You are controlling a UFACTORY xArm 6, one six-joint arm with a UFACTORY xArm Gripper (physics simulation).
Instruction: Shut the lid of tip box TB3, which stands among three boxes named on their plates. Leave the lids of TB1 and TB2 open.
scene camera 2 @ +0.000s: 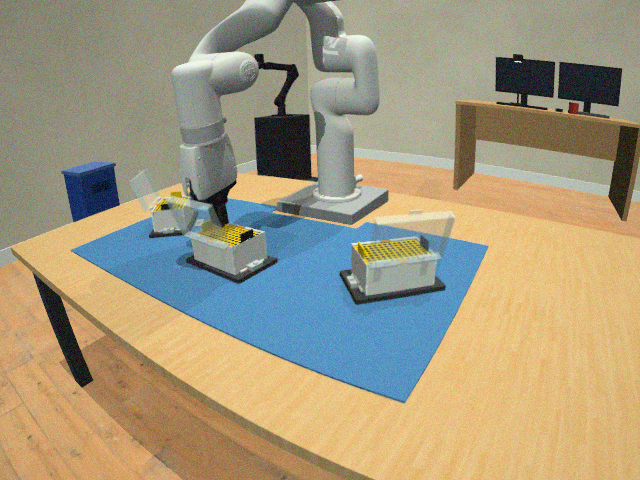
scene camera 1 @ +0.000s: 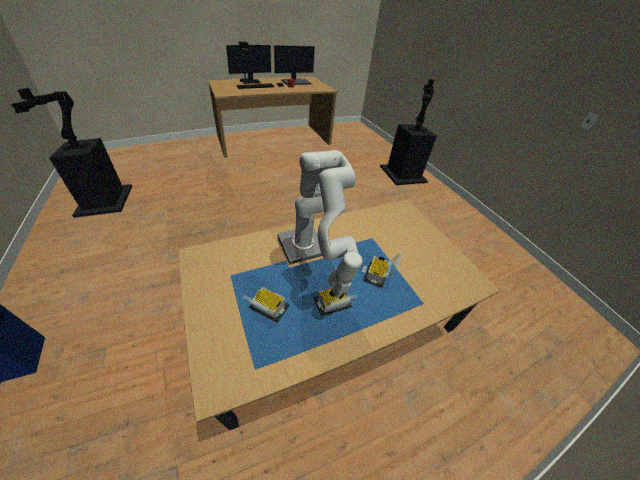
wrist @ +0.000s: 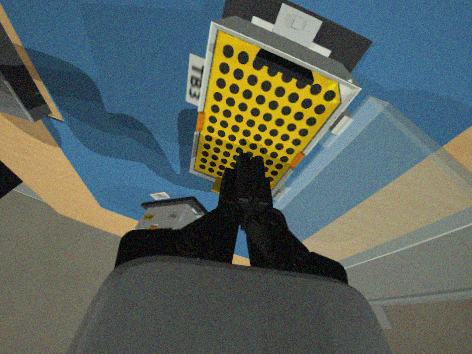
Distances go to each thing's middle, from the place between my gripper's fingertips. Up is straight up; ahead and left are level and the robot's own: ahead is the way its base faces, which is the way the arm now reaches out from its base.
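Tip box TB3 (wrist: 259,103): 1 cm below my hand and 1 cm to the left of it. Name plate (wrist: 196,63): 8 cm below my hand and 7 cm behind it.
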